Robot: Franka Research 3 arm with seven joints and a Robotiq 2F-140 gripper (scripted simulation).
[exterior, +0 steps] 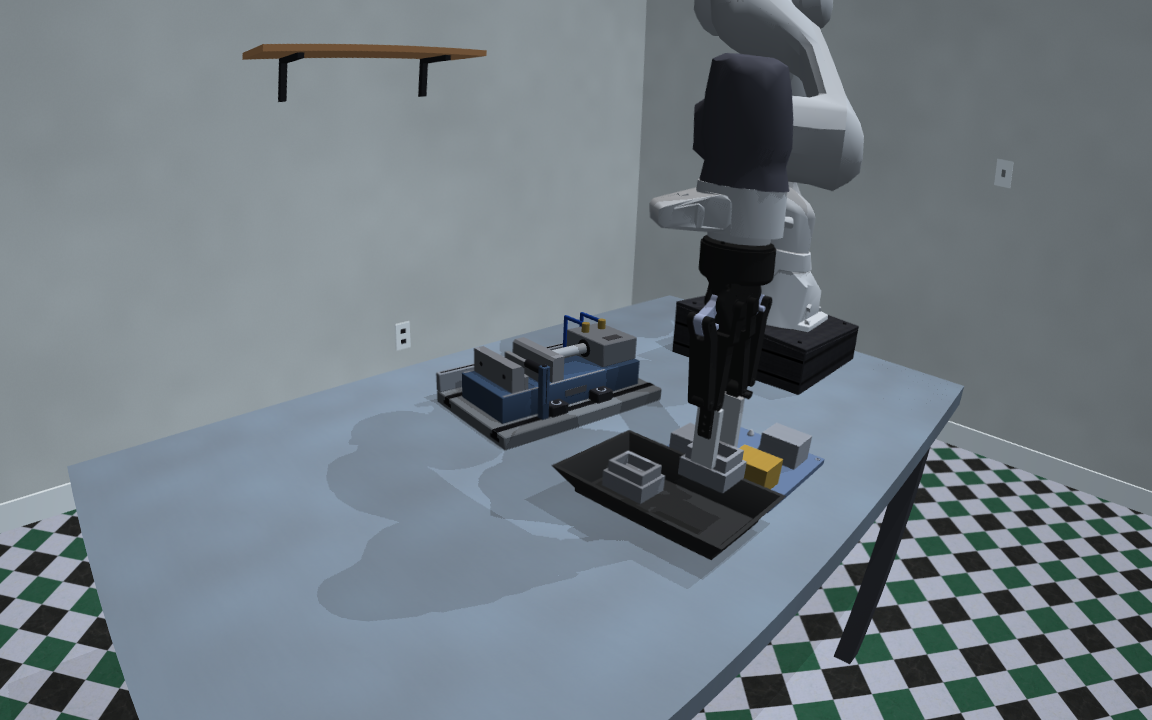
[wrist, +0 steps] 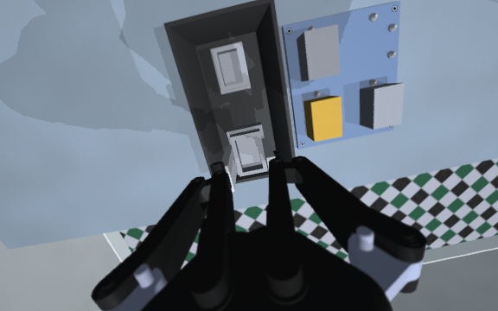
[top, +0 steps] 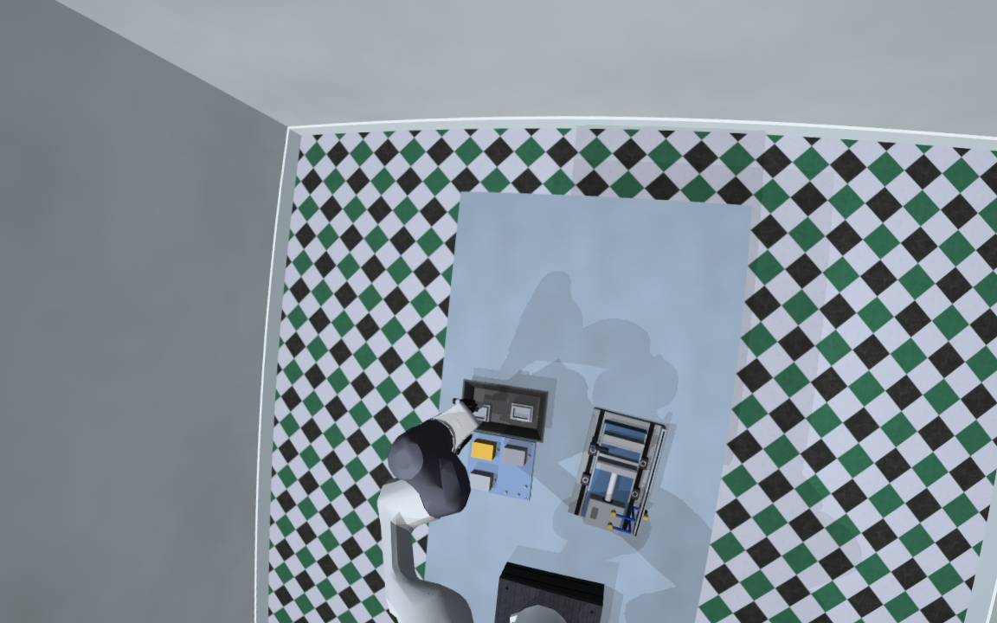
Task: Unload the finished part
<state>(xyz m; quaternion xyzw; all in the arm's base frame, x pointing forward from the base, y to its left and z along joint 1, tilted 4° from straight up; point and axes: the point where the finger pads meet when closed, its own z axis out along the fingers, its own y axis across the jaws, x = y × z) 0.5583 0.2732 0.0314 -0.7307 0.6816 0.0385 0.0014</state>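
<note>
The yellow block is 12 cm behind my hand, 10 cm below it and 1 cm to the right of it. Also, from my hand: blue fixture plate: 16 cm behind, 12 cm below, 6 cm to the right.
</note>
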